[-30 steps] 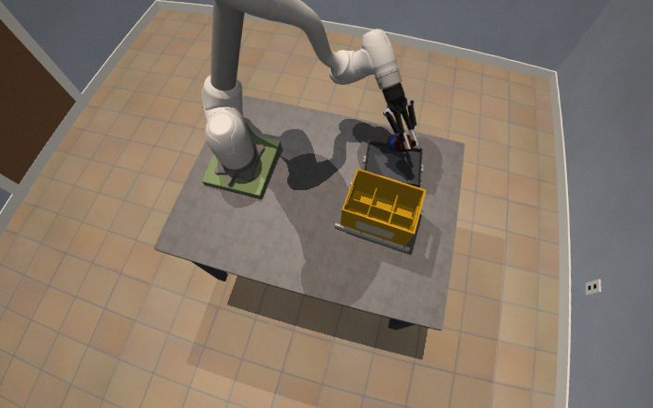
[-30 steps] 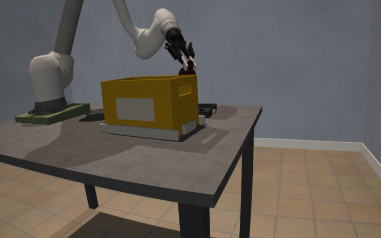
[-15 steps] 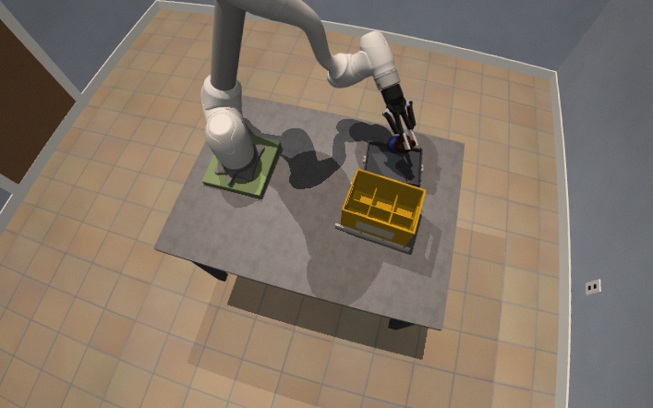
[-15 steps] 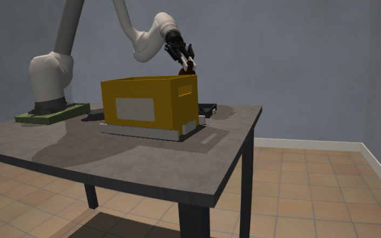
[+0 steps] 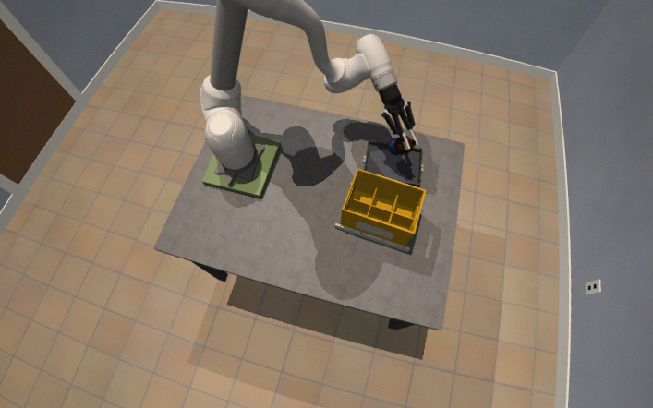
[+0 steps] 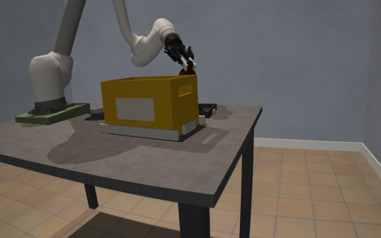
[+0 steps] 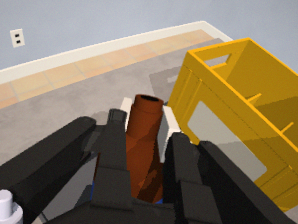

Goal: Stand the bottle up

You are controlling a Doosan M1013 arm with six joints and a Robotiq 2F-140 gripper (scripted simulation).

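Now: hand 6 cm above the bottle, 1 cm to the right of it and 1 cm past it. Also, from my hand: yellow crate 26 cm to the right, 13 cm below, 4 cm behind; tray 20 cm below, 3 cm behind.
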